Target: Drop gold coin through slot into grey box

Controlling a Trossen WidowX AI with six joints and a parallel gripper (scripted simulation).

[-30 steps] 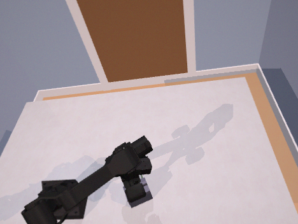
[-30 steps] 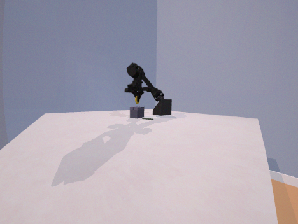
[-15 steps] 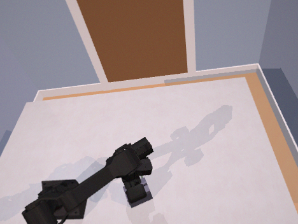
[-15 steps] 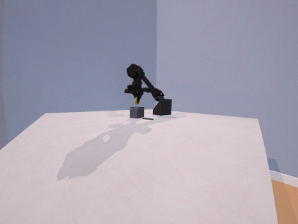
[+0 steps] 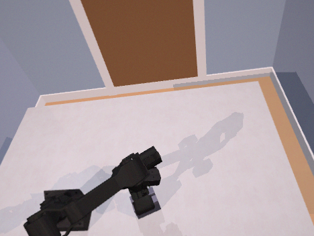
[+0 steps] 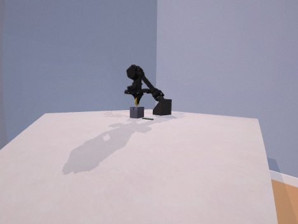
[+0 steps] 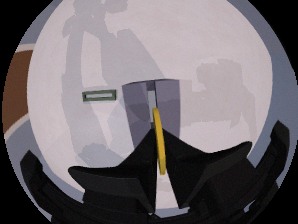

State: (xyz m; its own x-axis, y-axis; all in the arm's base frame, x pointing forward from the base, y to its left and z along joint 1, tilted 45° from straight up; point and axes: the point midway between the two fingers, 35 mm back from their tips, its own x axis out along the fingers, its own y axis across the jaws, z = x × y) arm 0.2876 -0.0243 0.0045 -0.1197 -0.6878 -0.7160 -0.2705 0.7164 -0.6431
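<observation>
My gripper tip is 20 mm below the gold coin.
</observation>
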